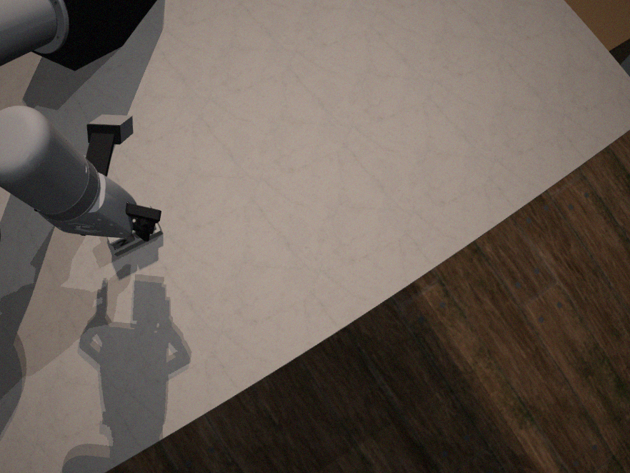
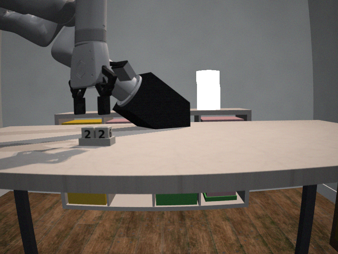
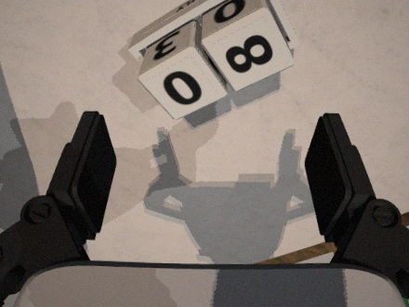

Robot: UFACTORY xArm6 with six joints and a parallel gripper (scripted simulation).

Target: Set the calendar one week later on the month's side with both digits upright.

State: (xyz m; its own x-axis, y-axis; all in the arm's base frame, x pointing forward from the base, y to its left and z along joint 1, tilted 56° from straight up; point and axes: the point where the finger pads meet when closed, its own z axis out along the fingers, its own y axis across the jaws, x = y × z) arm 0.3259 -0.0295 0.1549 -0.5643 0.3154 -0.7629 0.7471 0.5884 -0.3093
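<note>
My hand is 3 cm to the right of the white cube and 5 cm above it. The rest, counted from my hand: grey tray 1 cm behind, 1 cm to the left, 7 cm below.
</note>
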